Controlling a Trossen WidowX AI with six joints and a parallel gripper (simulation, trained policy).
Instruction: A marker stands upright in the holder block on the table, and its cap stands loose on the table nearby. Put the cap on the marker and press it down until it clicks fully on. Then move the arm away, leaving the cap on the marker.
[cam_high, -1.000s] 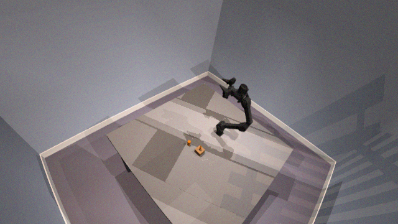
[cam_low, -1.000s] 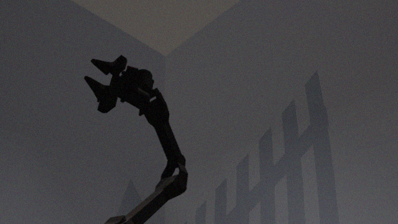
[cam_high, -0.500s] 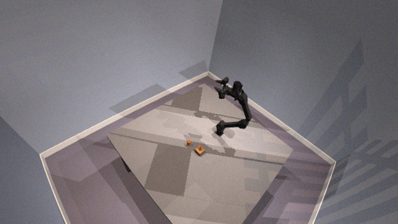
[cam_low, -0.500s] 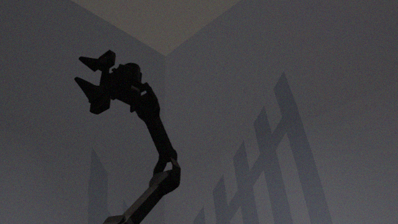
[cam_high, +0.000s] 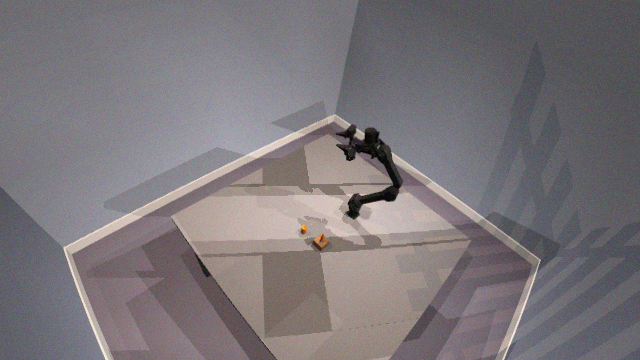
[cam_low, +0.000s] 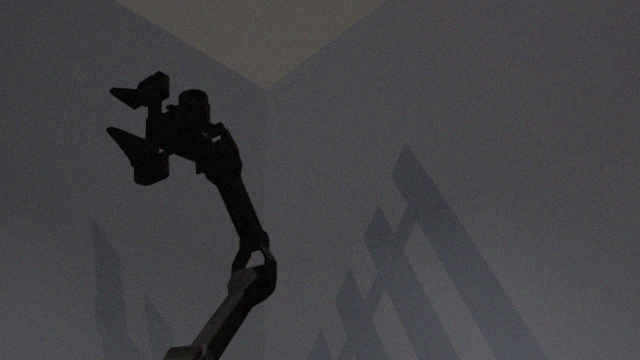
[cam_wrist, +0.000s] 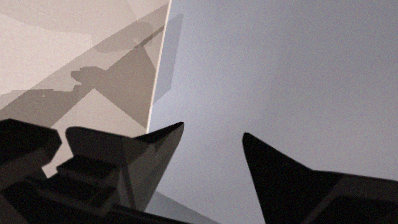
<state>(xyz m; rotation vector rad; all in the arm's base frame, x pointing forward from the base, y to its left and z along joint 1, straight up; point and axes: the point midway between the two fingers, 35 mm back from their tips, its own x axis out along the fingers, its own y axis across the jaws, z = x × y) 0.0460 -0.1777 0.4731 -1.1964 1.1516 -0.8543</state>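
My gripper tip is 270 mm short of the orange cap, 110 mm to the right of it and 440 mm above it.
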